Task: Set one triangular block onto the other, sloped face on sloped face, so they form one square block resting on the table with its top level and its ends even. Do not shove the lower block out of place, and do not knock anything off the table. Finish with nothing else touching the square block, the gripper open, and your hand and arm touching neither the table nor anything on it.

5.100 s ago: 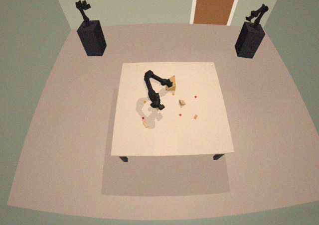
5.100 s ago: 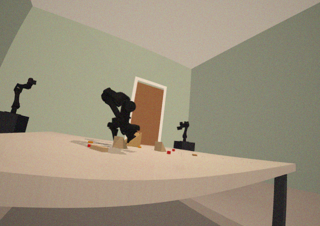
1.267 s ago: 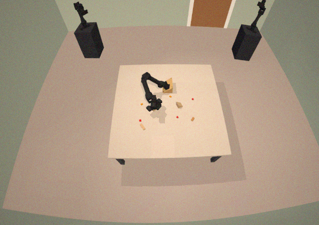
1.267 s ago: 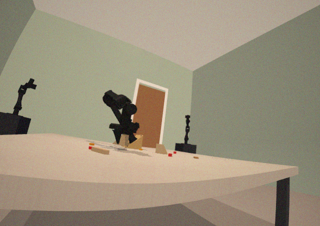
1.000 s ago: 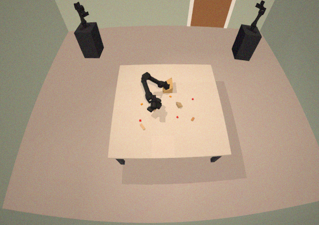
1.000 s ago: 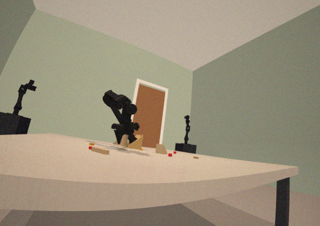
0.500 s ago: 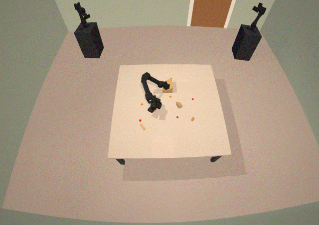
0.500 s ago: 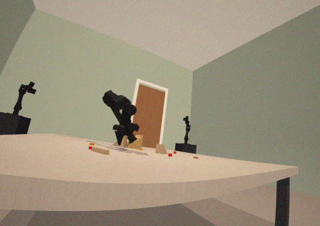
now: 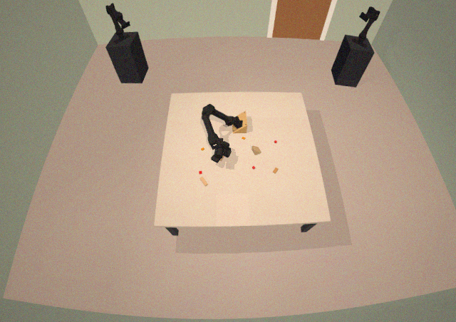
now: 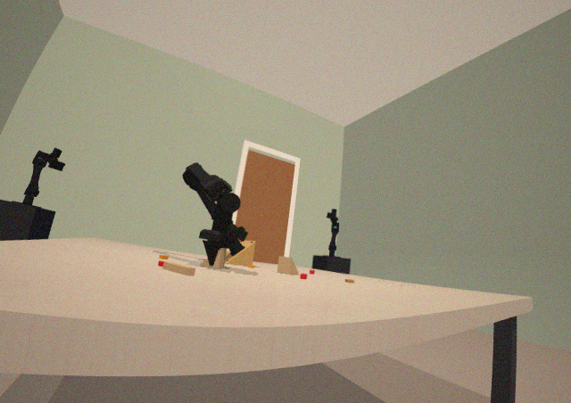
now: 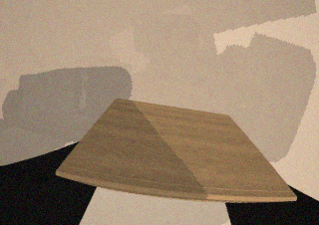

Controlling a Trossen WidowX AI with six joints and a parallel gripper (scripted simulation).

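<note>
The triangular block lies 1 cm to the left of my gripper tip and 1 cm above it.
</note>
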